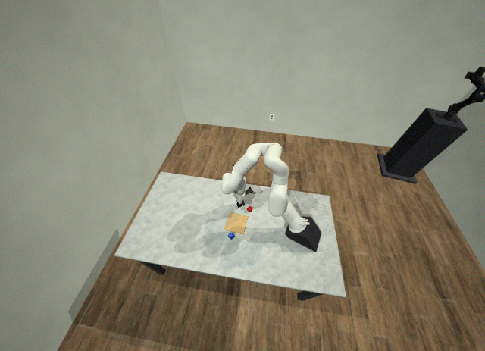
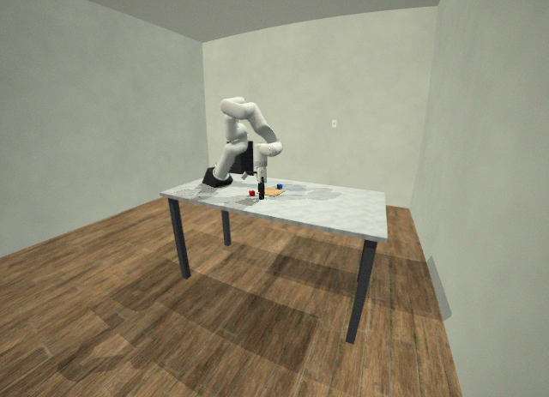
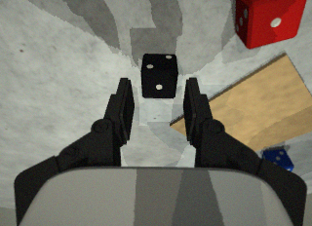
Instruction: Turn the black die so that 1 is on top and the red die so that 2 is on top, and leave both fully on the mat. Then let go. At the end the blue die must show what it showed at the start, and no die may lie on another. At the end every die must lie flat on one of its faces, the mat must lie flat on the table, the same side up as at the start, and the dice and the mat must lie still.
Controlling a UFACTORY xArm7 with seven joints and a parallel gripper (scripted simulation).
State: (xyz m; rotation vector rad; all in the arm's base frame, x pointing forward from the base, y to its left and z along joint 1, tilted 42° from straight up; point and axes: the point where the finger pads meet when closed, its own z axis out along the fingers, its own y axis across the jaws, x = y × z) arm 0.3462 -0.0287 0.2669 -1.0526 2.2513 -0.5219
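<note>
Now: the black die 40 mm below my hand. Round my hand: blue die (20 mm behind, 240 mm to the left, 40 mm below); red die (90 mm behind, 10 mm to the left, 40 mm below); tan mat (20 mm behind, 140 mm to the left, 50 mm below).
</note>
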